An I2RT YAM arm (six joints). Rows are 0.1 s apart.
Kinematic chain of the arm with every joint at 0, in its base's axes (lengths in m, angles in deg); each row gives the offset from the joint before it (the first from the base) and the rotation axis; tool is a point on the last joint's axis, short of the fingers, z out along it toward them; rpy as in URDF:
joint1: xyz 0 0 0.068 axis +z
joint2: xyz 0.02 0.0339 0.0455 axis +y
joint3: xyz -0.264 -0.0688 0 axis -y
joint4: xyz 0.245 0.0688 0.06 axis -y
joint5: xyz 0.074 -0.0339 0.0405 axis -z
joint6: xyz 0.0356 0 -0.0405 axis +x
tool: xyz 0 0 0 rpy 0 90 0
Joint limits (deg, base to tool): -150..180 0..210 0..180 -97..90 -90..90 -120..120
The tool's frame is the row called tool.
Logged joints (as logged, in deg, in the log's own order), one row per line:
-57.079, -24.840, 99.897, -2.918, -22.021, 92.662
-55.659, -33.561, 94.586, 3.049, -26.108, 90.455
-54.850, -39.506, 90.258, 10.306, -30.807, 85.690
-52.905, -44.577, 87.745, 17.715, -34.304, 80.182
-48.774, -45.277, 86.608, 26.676, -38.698, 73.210
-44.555, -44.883, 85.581, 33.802, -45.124, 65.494
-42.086, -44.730, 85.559, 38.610, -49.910, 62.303
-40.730, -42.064, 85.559, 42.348, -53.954, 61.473
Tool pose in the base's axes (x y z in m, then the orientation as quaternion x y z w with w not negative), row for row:
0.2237, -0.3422, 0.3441, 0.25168, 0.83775, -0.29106, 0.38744
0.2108, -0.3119, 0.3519, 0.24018, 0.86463, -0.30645, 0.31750
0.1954, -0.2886, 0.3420, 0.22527, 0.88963, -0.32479, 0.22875
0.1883, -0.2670, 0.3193, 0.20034, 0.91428, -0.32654, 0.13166
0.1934, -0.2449, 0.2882, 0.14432, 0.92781, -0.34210, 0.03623
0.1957, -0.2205, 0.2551, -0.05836, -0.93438, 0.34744, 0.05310
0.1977, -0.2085, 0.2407, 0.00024, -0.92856, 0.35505, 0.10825
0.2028, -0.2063, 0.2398, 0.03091, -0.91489, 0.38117, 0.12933
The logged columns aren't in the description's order. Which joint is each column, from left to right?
Columns, left to right: joint1, joint4, joint2, joint5, joint6, joint3.
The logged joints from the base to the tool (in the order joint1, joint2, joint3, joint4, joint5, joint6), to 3 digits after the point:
-57.079, 99.897, 92.662, -24.840, -2.918, -22.021
-55.659, 94.586, 90.455, -33.561, 3.049, -26.108
-54.850, 90.258, 85.690, -39.506, 10.306, -30.807
-52.905, 87.745, 80.182, -44.577, 17.715, -34.304
-48.774, 86.608, 73.210, -45.277, 26.676, -38.698
-44.555, 85.581, 65.494, -44.883, 33.802, -45.124
-42.086, 85.559, 62.303, -44.730, 38.610, -49.910
-40.730, 85.559, 61.473, -42.064, 42.348, -53.954

